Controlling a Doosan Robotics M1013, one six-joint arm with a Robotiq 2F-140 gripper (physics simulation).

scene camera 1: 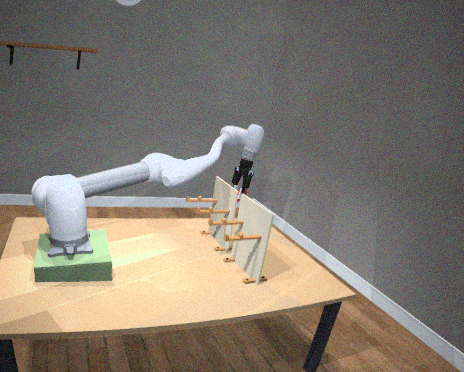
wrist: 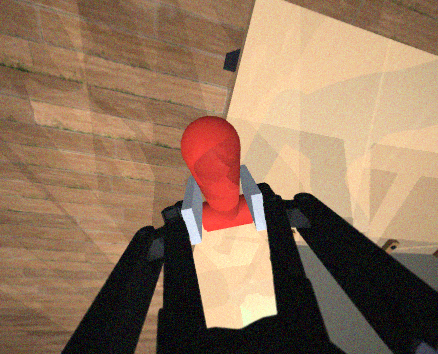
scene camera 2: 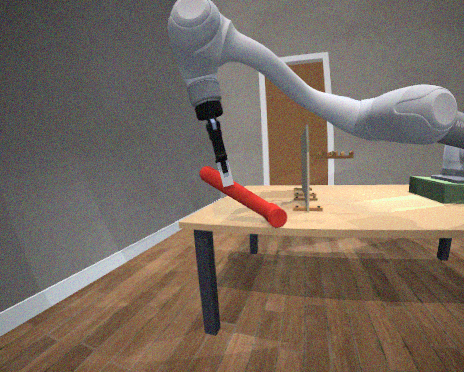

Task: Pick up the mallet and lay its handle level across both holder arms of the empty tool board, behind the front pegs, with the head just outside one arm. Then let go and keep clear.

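Pixels of known places: gripper, fingertip midpoint: point(wrist: 219, 183) point(scene camera 2: 227, 184); arm's base, origin of the base link: point(scene camera 1: 70, 245) point(scene camera 2: 459, 181).
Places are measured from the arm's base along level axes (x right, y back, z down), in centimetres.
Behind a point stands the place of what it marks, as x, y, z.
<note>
My gripper point(scene camera 1: 240, 188) point(scene camera 2: 226, 179) @(-43.7, -97.6, -5.4) point(wrist: 219, 183) @(-43.7, -97.6, -5.4) is shut on the handle of the red mallet point(scene camera 1: 245, 191) @(-43.7, -103.3, -9.3) point(scene camera 2: 248, 200) @(-43.8, -91.7, -0.9) point(wrist: 211, 145) @(-45.9, -103.7, -10.8). The mallet hangs in the air, tilted, with its head point(scene camera 2: 277, 216) @(-43.3, -83.7, 3.8) point(wrist: 228, 220) @(-39.6, -87.0, 0.3) lower than the free handle end. It is on the side of the boards away from the robot base; in scene camera 1 they hide most of it. Two pale upright tool boards point(scene camera 1: 218, 192) @(-19.7, -73.4, -16.7) point(scene camera 1: 262, 225) @(24.4, -72.8, -17.8) each have two pegged holder arms point(scene camera 1: 206, 200) @(-19.8, -67.5, -12.4) point(scene camera 1: 250, 237) @(25.3, -67.7, -13.2) that point toward the base. No tool shows on the arms in scene camera 1.
The boards stand on small wooden feet point(scene camera 1: 248, 281) @(27.4, -69.5, 6.3) on the wooden table point(scene camera 1: 150, 300) @(31.5, -27.0, 7.3) point(scene camera 2: 380, 220) @(-35.2, -52.1, 7.3) point(wrist: 310, 65) @(-32.0, -110.7, 7.3). The robot's green base block point(scene camera 1: 72, 272) @(16.3, -0.1, 3.1) point(scene camera 2: 430, 189) @(-3.1, -16.1, 2.9) is across the table. The table's edge runs near the mallet in the wrist view, with floor point(wrist: 90, 150) beyond.
</note>
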